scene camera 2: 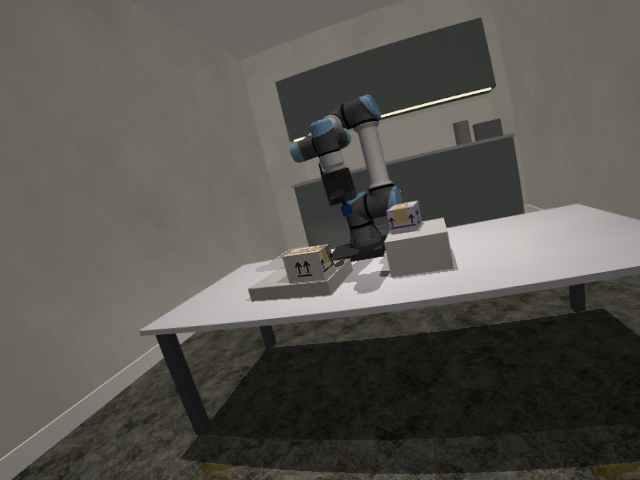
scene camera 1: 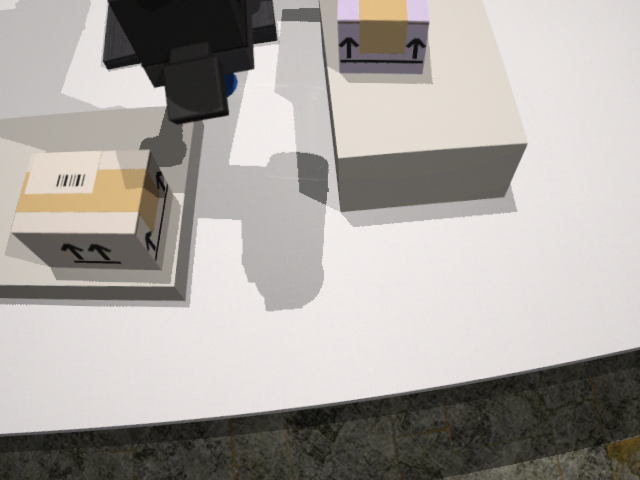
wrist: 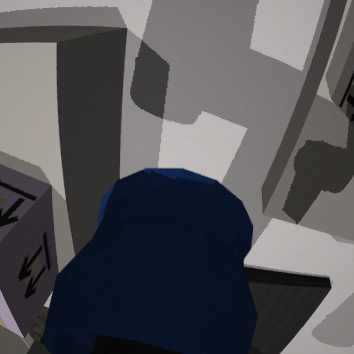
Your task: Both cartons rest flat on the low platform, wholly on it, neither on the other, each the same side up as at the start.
My suction cup (wrist: 166,261) carries nothing. The cup is 29 cm from the middle of a grey carton (scene camera 1: 454,133).
